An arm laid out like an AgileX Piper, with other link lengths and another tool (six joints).
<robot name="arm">
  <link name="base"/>
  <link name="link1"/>
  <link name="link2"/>
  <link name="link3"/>
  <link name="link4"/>
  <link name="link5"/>
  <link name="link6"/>
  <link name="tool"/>
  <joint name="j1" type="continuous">
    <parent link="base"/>
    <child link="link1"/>
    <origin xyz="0 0 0.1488" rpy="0 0 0"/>
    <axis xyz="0 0 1"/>
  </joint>
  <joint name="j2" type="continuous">
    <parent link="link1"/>
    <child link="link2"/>
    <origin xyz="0 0 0" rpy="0 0 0"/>
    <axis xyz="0 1 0"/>
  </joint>
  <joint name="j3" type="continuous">
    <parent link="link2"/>
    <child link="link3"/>
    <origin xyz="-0.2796 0 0.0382" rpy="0 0 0"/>
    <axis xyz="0 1 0"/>
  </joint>
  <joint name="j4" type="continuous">
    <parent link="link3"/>
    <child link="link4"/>
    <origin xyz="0.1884 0 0.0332" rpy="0 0 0"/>
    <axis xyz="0.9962 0 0.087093"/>
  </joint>
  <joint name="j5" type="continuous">
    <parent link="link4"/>
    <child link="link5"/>
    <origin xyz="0 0 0" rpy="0 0 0"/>
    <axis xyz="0 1 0"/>
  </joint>
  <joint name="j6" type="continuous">
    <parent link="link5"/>
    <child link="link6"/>
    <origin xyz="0.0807 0 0.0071" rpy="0 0 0"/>
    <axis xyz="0.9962 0 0.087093"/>
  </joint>
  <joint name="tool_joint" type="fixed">
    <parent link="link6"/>
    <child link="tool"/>
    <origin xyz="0.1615 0 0.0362" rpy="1.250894 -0.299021 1.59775"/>
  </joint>
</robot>
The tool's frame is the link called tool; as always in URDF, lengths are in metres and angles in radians. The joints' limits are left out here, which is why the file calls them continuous.
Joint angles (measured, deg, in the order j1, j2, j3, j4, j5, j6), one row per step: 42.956, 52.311, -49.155, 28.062, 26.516, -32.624; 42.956, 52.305, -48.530, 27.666, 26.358, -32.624; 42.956, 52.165, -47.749, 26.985, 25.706, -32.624; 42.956, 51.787, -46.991, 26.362, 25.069, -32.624; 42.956, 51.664, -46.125, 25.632, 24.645, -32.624; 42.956, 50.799, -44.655, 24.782, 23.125, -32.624; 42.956, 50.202, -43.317, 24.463, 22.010, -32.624; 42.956, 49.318, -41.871, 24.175, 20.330, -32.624; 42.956, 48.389, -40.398, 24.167, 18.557, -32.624; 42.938, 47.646, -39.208, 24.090, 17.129, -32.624; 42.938, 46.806, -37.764, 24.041, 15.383, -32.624; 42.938, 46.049, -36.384, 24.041, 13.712, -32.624; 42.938, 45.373, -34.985, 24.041, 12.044, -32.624; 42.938, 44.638, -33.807, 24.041, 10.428, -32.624; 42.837, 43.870, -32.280, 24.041, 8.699, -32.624; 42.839, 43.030, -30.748, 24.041, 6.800, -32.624; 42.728, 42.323, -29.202, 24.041, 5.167, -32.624; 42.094, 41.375, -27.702, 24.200, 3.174, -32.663; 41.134, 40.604, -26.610, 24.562, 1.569, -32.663
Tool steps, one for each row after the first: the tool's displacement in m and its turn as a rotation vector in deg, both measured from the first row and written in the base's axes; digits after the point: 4 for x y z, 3 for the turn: 0.0003, -0.0008, -0.0044, -0.615, 0.082, -0.084; 0.0016, -0.0024, -0.0077, -1.151, -0.332, -0.397; 0.0022, -0.0046, -0.0097, -1.476, -0.892, -0.692; 0.0029, -0.0062, -0.0145, -2.257, -1.127, -0.872; 0.0039, -0.0102, -0.0163, -2.359, -2.265, -1.529; 0.0042, -0.0130, -0.0195, -2.419, -2.681, -1.992; 0.0050, -0.0166, -0.0200, -1.988, -3.582, -2.702; 0.0055, -0.0203, -0.0199, -1.292, -4.367, -3.463; 0.0060, -0.0233, -0.0200, -0.791, -5.047, -4.086; 0.0066, -0.0269, -0.0204, -0.190, -5.810, -4.825; 0.0072, -0.0302, -0.0209, 0.382, -6.481, -5.534; 0.0080, -0.0335, -0.0220, 0.875, -7.086, -6.237; 0.0086, -0.0368, -0.0213, 1.533, -7.855, -6.927; 0.0093, -0.0408, -0.0228, 2.019, -8.488, -7.754; 0.0098, -0.0448, -0.0233, 2.657, -9.287, -8.553; 0.0105, -0.0488, -0.0256, 3.012, -9.816, -9.340; 0.0127, -0.0553, -0.0250, 3.817, -10.722, -10.843; 0.0158, -0.0620, -0.0237, 4.671, -11.374, -12.577
